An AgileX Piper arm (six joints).
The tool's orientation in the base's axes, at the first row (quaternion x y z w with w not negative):
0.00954, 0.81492, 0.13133, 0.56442
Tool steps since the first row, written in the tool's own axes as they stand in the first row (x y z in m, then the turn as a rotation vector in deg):
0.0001, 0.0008, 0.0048, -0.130, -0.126, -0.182
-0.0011, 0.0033, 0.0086, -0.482, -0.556, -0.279
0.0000, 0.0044, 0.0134, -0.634, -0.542, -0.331
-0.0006, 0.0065, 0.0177, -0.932, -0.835, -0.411
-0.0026, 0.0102, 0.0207, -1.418, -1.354, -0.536
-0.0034, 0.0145, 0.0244, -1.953, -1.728, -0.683
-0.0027, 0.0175, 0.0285, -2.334, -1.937, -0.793
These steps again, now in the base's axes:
0.0043, 0.0018, -0.0015, -0.104, -0.180, 0.151
0.0079, 0.0048, -0.0011, -0.009, -0.672, 0.409
0.0118, 0.0070, -0.0034, -0.003, -0.694, 0.568
0.0157, 0.0098, -0.0038, 0.070, -1.042, 0.802
0.0187, 0.0136, -0.0021, 0.200, -1.648, 1.172
0.0218, 0.0184, -0.0016, 0.308, -2.127, 1.627
0.0249, 0.0222, -0.0029, 0.372, -2.413, 1.966

